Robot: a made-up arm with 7 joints.
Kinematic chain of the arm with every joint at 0, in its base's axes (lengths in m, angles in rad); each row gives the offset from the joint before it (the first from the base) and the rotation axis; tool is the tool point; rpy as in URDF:
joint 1: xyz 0 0 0.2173 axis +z
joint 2: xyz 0 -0.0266 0.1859 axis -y
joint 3: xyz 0 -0.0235 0.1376 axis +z
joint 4: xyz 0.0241 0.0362 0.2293 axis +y
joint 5: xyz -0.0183 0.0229 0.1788 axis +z
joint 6: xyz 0 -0.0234 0.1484 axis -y
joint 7: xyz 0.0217 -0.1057 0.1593 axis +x
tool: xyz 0 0 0 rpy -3.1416 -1.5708 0
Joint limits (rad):
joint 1: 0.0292..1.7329
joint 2: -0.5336..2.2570
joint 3: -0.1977..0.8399
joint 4: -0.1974..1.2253
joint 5: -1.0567..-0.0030
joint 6: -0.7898..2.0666
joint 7: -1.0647..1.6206
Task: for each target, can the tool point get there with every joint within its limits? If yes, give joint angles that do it. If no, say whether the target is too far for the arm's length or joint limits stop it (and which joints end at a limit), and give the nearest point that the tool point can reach.
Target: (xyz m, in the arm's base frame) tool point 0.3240 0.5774 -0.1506
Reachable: no: joint limits stop it (at a limit: joint 2, joint 4, joint 5, joint 6) | nearest point 0.2987 0.5324 0.5171 | short by 0.670 m
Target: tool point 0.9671 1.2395 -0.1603
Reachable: no: too far | nearest point 0.4108 0.5266 0.5625 | short by 1.158 m
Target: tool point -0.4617 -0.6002 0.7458
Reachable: yes | joints 0.9545 1.3629 0.6252 0.6844 -0.2532 0.8342 1.0249
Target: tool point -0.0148 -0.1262 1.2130
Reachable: yes | joints 1.4274 0.5479 0.3944 0.6802 -0.3839 -0.1446 0.1958
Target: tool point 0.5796 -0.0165 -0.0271
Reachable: no: joint limits stop it (at a limit: joint 1, joint 2, joint 3, joint 4, joint 6) | nearest point 0.2837 -0.3248 -0.0841 | short by 0.431 m
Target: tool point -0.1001 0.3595 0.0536
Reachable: no: joint limits stop it (at a limit: joint 1, joint 2, joint 3, joint 4, joint 5, joint 6) | nearest point -0.3344 0.1094 -0.1269 | short by 0.387 m
